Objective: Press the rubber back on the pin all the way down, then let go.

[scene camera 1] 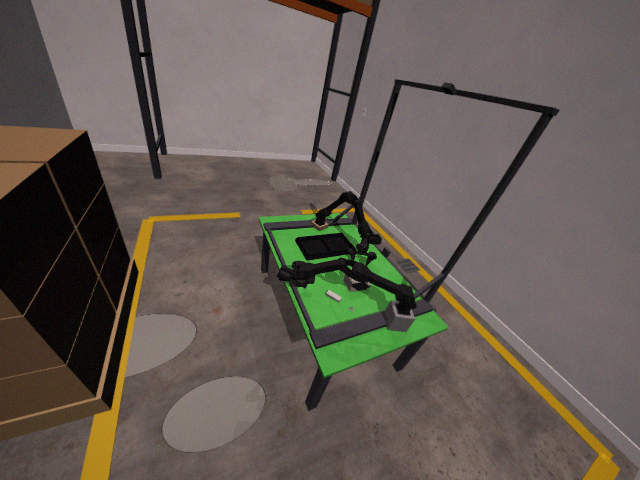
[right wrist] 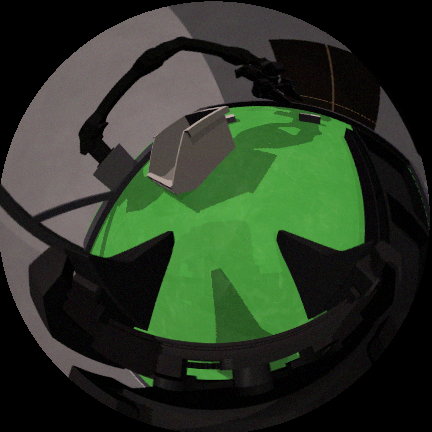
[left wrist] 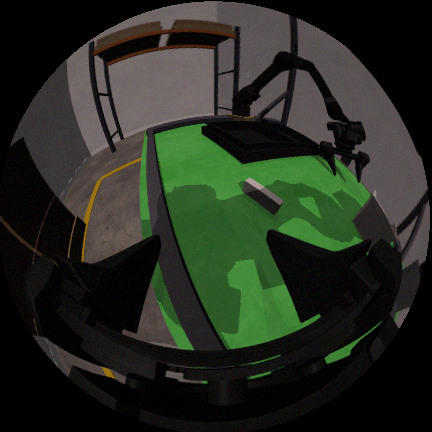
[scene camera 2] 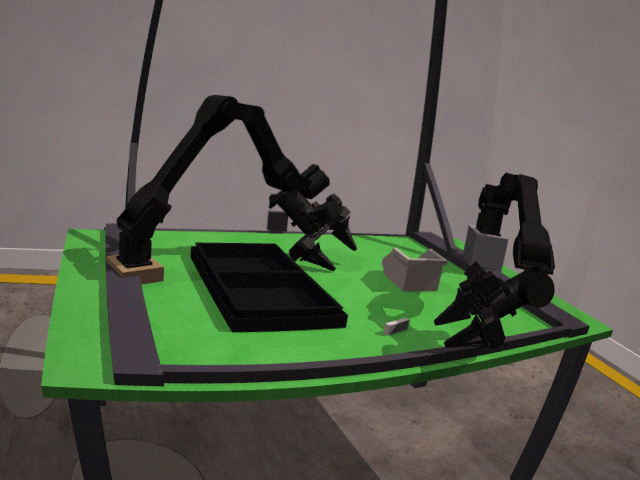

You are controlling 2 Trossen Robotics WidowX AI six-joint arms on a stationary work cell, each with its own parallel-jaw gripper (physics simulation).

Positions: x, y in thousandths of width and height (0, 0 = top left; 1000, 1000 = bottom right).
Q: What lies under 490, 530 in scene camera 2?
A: The right gripper.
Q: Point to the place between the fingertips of the right gripper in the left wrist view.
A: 804, 413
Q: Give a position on a black tray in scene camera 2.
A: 402, 599
